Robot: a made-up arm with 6 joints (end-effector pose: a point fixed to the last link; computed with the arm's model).
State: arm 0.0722 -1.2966 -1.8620 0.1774 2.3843 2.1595
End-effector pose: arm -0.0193 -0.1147 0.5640 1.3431 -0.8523 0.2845
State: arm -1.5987 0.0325 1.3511 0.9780 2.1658 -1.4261
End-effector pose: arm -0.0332 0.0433 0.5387 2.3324 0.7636 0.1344
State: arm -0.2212 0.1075 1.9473 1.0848 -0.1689 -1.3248
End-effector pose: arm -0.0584 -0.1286 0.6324 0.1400 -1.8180 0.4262
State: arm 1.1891 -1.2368 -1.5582 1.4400 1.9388 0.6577
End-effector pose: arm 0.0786 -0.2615 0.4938 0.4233 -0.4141 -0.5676
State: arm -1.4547 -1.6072 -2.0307 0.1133 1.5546 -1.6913
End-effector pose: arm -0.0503 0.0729 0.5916 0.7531 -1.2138 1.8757
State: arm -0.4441 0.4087 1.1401 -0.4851 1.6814 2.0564
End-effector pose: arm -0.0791 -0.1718 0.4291 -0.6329 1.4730 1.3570
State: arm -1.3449 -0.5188 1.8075 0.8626 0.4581 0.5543
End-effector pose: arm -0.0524 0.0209 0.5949 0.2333 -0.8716 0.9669
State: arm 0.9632 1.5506 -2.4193 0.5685 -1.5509 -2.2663
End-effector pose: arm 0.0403 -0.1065 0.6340 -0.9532 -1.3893 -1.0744
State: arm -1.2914 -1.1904 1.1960 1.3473 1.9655 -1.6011
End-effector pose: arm -0.0858 -0.0206 0.6053 -2.5177 -0.6091 -1.3006
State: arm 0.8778 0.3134 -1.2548 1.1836 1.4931 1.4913
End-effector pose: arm 0.0794 -0.1788 0.4620 -2.0638 2.2077 -0.0056
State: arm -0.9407 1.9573 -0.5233 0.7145 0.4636 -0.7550
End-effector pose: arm -0.0816 -0.1877 0.5882 -0.7658 1.8113 -1.1779
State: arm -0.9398 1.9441 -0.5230 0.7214 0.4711 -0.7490
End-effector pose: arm -0.0810 -0.1885 0.5865 -0.7654 1.8193 -1.1574
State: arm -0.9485 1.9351 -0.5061 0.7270 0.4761 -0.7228
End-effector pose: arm -0.0834 -0.1872 0.5840 -0.7199 1.8208 -1.1684
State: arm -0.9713 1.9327 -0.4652 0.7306 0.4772 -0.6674
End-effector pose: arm -0.0897 -0.1827 0.5804 -0.6092 1.8098 -1.2262
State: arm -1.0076 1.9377 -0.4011 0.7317 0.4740 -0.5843
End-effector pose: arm -0.0991 -0.1744 0.5756 -0.4367 1.7784 -1.3302
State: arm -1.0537 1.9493 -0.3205 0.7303 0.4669 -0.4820
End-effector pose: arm -0.1095 -0.1627 0.5700 -0.2219 1.7199 -1.4677
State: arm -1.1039 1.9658 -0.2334 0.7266 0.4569 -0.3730
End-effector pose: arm -0.1185 -0.1488 0.5641 0.0069 1.6336 -1.6189
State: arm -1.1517 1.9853 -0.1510 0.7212 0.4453 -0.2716
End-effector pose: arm -0.1249 -0.1352 0.5587 0.2191 1.5291 -1.7621
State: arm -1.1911 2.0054 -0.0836 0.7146 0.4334 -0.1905
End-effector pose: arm -0.1287 -0.1238 0.5546 0.3888 1.4253 -1.8796
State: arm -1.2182 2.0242 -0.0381 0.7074 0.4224 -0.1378
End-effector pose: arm -0.1305 -0.1160 0.5522 0.5012 1.3420 -1.9616
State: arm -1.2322 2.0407 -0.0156 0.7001 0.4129 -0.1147
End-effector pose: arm -0.1313 -0.1119 0.5515 0.5558 1.2908 -2.0083
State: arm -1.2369 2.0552 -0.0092 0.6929 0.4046 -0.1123
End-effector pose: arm -0.1316 -0.1103 0.5521 0.5708 1.2655 -2.0311
